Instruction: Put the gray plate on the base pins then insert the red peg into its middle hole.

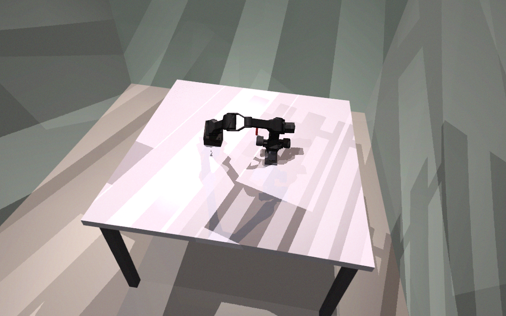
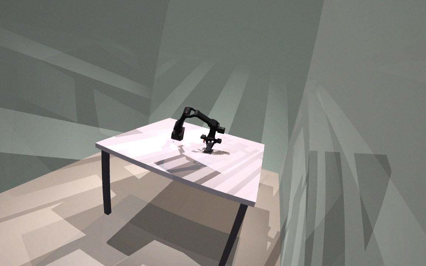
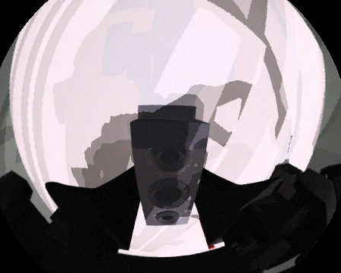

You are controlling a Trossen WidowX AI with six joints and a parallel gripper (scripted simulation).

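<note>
My gripper tip is 3 cm below the gray plate. Also, from my gripper tip: red peg (11 cm behind, 19 cm to the left); base (3 cm below).
</note>
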